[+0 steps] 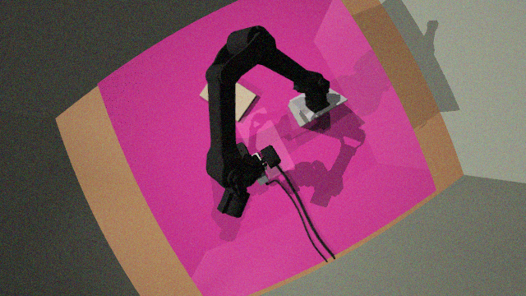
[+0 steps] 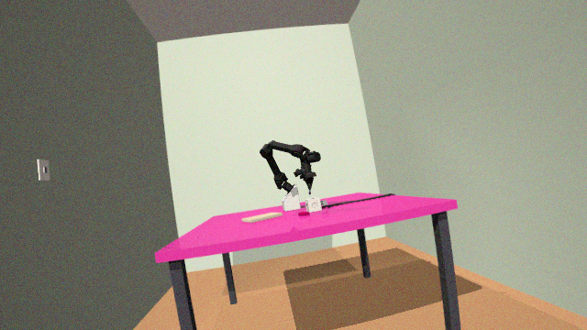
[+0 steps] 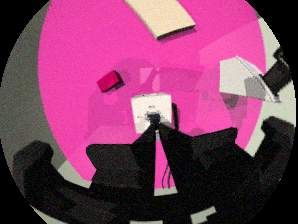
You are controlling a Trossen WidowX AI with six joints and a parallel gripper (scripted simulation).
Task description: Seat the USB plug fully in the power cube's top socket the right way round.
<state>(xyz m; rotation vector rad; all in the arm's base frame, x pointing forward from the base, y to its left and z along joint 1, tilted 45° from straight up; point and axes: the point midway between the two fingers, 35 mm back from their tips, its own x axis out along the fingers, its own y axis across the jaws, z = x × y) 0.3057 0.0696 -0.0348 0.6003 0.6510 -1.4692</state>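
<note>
My gripper tip is 2 cm above the dark USB plug. Also, from my gripper tip: beige flat pad: 4 cm behind, 31 cm to the right, 12 cm below; then small magenta block: 11 cm ahead, 8 cm to the right, 12 cm below.
</note>
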